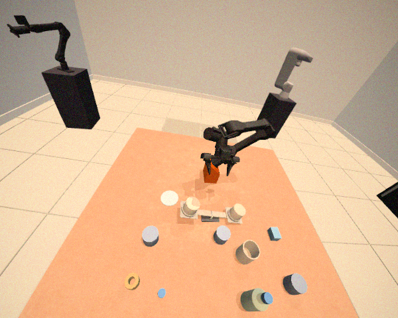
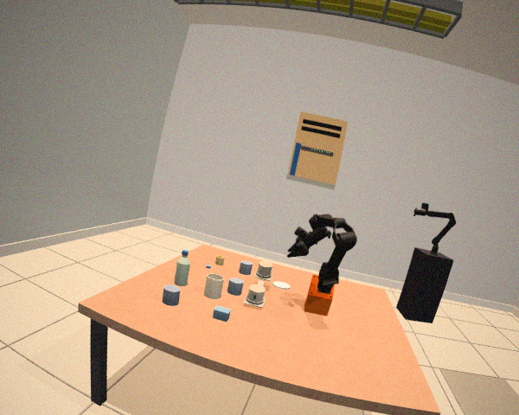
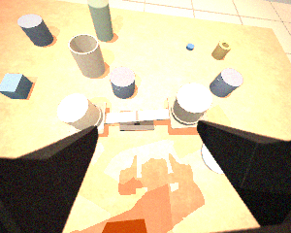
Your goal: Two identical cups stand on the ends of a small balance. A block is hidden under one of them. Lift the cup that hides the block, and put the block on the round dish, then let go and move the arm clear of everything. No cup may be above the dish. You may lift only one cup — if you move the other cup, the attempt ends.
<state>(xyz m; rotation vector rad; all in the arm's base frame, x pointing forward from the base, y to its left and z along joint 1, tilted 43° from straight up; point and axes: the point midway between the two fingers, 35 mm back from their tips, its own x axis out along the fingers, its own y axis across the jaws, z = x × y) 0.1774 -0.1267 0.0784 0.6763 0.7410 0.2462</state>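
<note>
Right now the pale block is 10 cm ahead of my gripper tip, 13 cm to the left of it and 20 cm below it. Also, from my gripper tip: green bottle (46 cm ahead, 10 cm to the left, 13 cm below); then white round dish (2 cm behind, 23 cm to the right, 24 cm below); then blue block (21 cm ahead, 33 cm to the left, 22 cm below).
</note>
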